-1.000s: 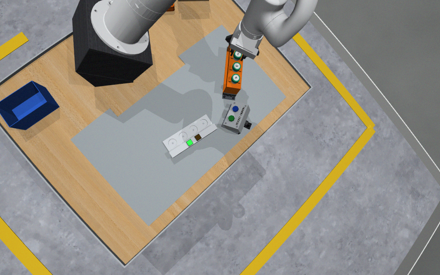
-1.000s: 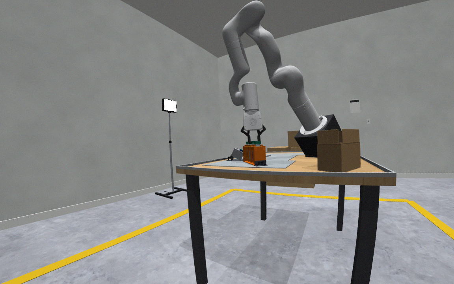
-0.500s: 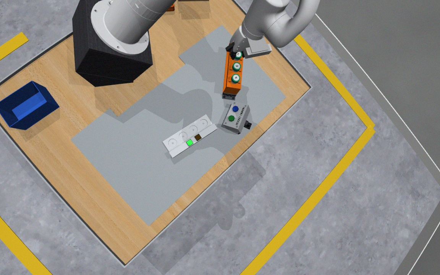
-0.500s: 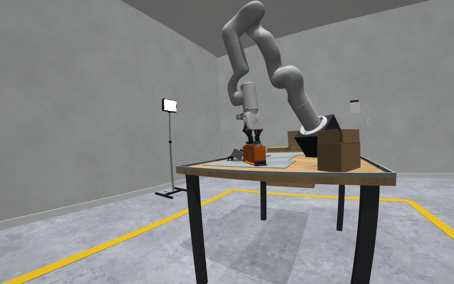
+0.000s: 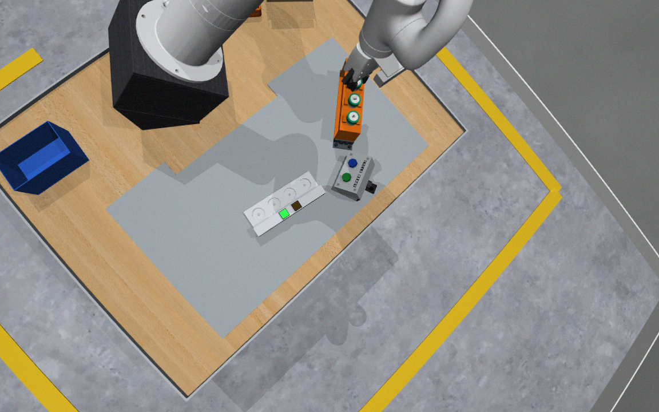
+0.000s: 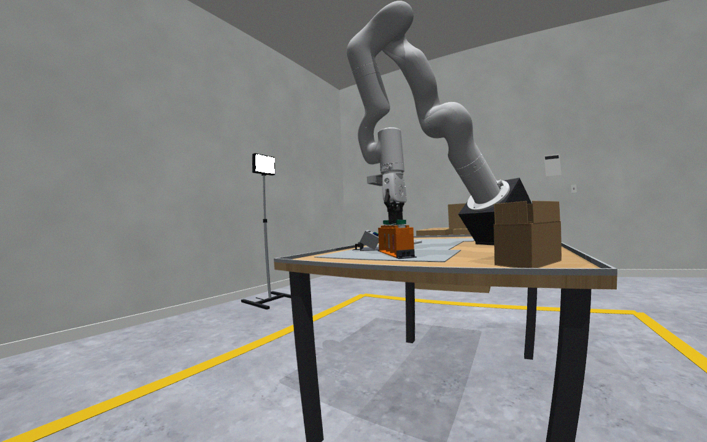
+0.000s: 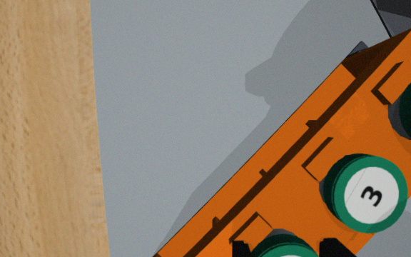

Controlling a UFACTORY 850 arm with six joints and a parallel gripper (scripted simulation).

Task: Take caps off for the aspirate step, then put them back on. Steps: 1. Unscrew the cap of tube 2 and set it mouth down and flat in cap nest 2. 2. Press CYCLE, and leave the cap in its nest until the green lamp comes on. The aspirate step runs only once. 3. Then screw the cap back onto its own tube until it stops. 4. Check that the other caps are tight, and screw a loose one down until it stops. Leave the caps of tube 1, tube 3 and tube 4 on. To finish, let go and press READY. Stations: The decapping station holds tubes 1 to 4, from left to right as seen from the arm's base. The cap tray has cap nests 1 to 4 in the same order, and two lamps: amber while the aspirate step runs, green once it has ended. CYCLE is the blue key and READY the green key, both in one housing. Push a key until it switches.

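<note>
The green-rimmed cap lies 10 mm below my hand. From my hand the other things lie so: blue cycle key: 180 mm ahead, 120 mm to the right, 60 mm below; key housing: 210 mm ahead, 130 mm to the right, 80 mm below; green ready key: 210 mm ahead, 160 mm to the right, 60 mm below.
</note>
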